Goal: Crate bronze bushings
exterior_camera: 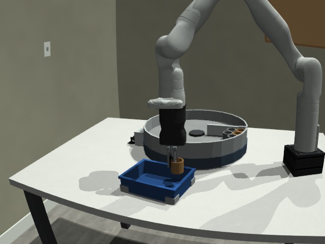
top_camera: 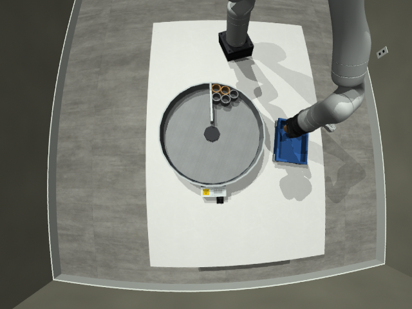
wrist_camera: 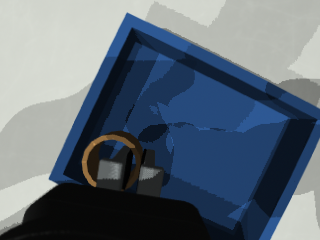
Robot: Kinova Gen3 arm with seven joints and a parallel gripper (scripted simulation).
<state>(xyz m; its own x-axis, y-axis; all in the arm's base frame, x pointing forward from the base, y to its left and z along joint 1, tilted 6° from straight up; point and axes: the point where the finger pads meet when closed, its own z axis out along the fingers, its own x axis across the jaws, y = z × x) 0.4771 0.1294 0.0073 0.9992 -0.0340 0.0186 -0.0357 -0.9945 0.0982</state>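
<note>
The blue crate is 60 mm below my hand, 40 mm ahead of it and 10 mm to the left of it. From my hand the other things lie so: round turning table: 330 mm to the right, 50 mm behind, 30 mm below.
</note>
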